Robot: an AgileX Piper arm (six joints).
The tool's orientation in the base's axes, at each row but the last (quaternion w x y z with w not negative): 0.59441, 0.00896, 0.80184, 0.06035; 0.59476, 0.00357, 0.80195, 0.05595; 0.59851, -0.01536, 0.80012, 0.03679; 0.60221, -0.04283, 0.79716, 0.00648; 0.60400, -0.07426, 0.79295, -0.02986; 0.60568, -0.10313, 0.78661, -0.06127; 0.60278, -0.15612, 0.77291, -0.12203; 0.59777, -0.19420, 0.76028, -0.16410; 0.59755, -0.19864, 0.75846, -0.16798; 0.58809, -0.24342, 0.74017, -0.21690
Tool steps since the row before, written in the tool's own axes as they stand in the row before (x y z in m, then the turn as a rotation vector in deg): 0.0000, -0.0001, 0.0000, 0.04, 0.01, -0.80; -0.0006, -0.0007, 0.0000, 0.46, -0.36, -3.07; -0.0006, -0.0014, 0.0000, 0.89, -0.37, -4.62; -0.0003, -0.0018, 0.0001, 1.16, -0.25, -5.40; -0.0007, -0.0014, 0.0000, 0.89, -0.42, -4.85; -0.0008, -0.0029, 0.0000, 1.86, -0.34, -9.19; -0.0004, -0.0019, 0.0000, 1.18, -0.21, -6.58; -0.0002, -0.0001, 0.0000, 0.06, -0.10, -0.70; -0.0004, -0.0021, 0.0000, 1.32, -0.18, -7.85; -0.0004, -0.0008, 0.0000, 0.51, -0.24, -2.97
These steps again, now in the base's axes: 0.0000, -0.0001, 0.0000, -0.78, -0.06, 0.19; 0.0002, -0.0007, 0.0005, -3.04, -0.59, 0.41; 0.0003, -0.0014, 0.0005, -4.65, -0.71, 0.43; 0.0003, -0.0018, 0.0003, -5.48, -0.65, 0.38; 0.0003, -0.0013, 0.0009, -4.86, -0.76, 0.51; 0.0005, -0.0026, 0.0014, -9.30, -1.03, 0.70; 0.0003, -0.0016, 0.0011, -6.63, -0.65, 0.63; 0.0001, 0.0000, 0.0002, -0.68, -0.10, 0.16; 0.0003, -0.0016, 0.0014, -7.89, -0.68, 0.78; 0.0002, -0.0004, 0.0008, -2.97, -0.40, 0.39
